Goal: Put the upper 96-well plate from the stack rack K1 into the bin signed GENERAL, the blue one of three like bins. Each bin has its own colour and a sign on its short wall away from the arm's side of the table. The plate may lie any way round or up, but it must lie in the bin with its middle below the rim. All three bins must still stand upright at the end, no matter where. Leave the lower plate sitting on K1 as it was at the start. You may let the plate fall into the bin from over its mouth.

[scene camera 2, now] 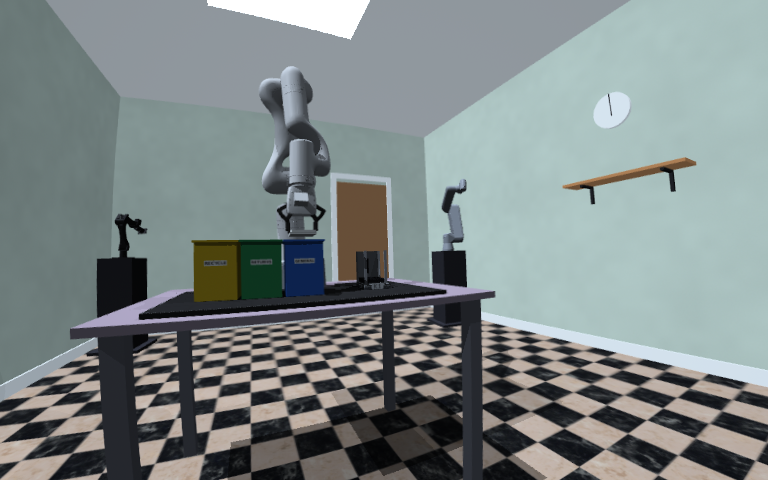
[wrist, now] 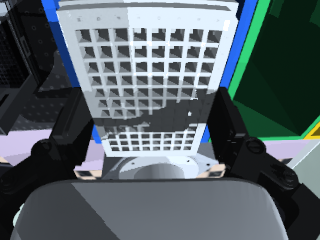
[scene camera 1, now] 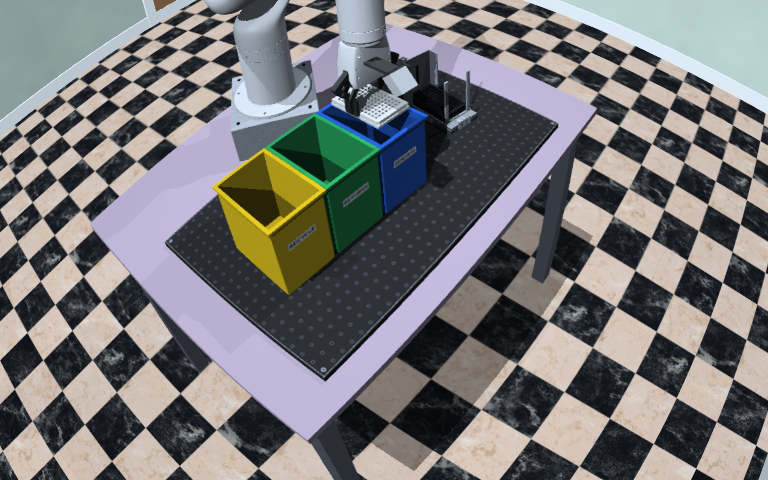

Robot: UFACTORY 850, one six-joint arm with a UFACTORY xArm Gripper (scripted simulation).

Labels:
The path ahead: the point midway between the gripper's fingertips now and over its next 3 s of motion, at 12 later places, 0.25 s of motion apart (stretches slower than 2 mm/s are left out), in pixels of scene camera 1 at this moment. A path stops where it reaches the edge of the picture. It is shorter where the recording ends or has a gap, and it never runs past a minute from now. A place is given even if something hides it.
The gripper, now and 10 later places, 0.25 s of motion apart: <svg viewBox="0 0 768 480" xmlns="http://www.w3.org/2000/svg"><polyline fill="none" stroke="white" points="369,102 369,103 369,103 369,104 369,104 369,104 369,105 369,105 369,101 368,93 368,90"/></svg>

